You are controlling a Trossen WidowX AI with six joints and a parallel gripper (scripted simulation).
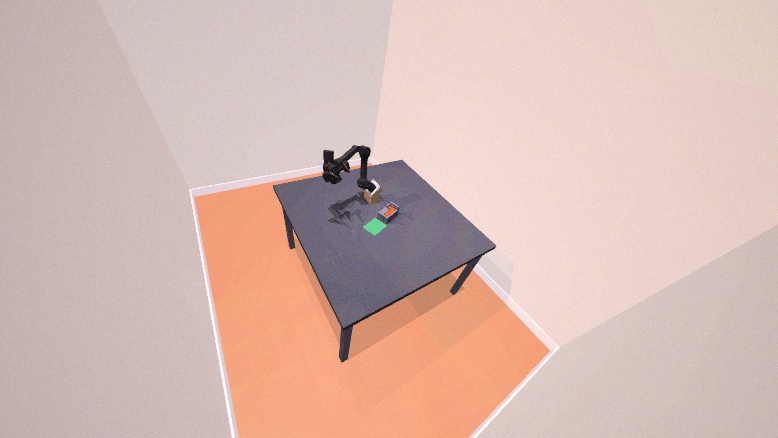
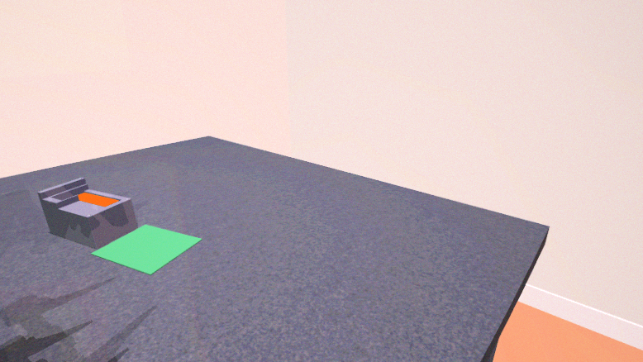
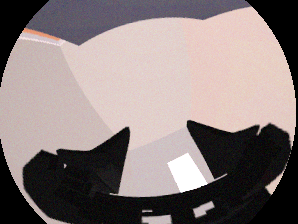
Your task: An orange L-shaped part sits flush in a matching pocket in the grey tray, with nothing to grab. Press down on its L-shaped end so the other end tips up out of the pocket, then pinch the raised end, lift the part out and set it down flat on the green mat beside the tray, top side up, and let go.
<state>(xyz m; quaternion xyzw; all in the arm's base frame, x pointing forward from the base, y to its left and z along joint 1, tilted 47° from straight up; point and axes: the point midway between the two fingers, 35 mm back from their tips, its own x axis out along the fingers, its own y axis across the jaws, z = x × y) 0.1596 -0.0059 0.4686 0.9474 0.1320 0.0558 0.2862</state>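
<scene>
Right now my gripper tip is 40 cm above the orange L-shaped part, 38 cm to the right of it and 4 cm short of it. From my gripper tip the other things lie so: green mat (46 cm below, 23 cm to the left, 10 cm ahead).
</scene>
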